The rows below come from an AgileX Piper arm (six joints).
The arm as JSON. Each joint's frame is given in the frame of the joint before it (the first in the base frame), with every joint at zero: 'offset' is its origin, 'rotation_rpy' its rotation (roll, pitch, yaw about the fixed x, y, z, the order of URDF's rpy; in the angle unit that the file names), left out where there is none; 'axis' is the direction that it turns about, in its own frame. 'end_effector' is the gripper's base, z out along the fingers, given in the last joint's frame.
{
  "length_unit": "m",
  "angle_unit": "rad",
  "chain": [
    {
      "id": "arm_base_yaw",
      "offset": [
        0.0,
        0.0,
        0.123
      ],
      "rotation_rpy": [
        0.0,
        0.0,
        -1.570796
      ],
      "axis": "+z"
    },
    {
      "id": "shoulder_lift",
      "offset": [
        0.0,
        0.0,
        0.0
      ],
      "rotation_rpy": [
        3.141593,
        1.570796,
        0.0
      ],
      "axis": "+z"
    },
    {
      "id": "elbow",
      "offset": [
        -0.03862,
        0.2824,
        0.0
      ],
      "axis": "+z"
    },
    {
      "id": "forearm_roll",
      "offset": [
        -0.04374,
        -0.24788,
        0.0
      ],
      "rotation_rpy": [
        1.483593,
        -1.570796,
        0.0
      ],
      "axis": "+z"
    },
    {
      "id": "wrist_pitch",
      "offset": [
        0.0,
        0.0,
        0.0
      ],
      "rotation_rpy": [
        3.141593,
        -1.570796,
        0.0
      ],
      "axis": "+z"
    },
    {
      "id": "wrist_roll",
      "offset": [
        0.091,
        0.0,
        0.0
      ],
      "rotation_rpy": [
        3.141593,
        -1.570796,
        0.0
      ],
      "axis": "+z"
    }
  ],
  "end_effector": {
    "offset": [
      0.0,
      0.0,
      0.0
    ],
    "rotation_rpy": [
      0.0,
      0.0,
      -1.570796
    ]
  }
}
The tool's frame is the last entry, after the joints.
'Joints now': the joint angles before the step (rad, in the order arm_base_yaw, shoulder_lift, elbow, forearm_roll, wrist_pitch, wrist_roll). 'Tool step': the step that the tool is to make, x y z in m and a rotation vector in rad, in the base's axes. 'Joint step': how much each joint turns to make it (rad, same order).
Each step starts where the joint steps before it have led.
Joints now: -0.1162, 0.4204, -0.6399, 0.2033, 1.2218, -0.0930
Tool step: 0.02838, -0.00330, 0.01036, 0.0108, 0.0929, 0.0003
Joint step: 0.0000, 0.1621, -0.0695, 0.0001, 0.0010, -0.0001
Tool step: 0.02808, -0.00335, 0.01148, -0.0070, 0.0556, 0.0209
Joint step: -0.0001, 0.1425, -0.0832, -0.0008, -0.0001, -0.0251
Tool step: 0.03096, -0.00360, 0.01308, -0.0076, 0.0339, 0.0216
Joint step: 0.0001, 0.1402, -0.1028, 0.0000, 0.0001, -0.0248
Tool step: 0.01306, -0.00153, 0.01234, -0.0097, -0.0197, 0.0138
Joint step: 0.0001, 0.0517, -0.0679, -0.0001, -0.0015, -0.0161
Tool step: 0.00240, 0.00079, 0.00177, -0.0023, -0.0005, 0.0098
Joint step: 0.0077, 0.0100, -0.0115, -0.0012, 0.0012, -0.0023
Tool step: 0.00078, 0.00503, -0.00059, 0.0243, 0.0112, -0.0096
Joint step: 0.0340, 0.0040, 0.0000, 0.0000, 0.0000, 0.0502
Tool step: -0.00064, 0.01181, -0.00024, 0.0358, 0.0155, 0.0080
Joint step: 0.0800, 0.0014, 0.0000, -0.0026, 0.0000, 0.0825
